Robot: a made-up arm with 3 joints. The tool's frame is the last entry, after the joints.
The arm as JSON. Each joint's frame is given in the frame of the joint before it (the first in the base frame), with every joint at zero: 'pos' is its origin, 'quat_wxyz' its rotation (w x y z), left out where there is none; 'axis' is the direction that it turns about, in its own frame. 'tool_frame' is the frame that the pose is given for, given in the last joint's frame.
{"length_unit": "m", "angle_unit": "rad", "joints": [
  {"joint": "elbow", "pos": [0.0, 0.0, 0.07], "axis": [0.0, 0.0, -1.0]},
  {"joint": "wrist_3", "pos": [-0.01, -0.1, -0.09], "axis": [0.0, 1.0, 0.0]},
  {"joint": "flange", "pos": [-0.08, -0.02, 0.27], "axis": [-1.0, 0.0, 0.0]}
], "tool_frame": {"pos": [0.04, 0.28, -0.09]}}
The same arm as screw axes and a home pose.
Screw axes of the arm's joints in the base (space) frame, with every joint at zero. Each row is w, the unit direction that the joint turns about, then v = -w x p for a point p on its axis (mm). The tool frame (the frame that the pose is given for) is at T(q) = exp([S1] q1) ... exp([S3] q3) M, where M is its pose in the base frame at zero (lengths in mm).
S1: w 0 0 -1 v 0 0 0
S2: w 0 1 0 v 20 0 -10
S3: w -1 0 0 v 0 -250 -120
M: xyz -50 160 160 (mm) quaternion w x y z 1 0 0 0

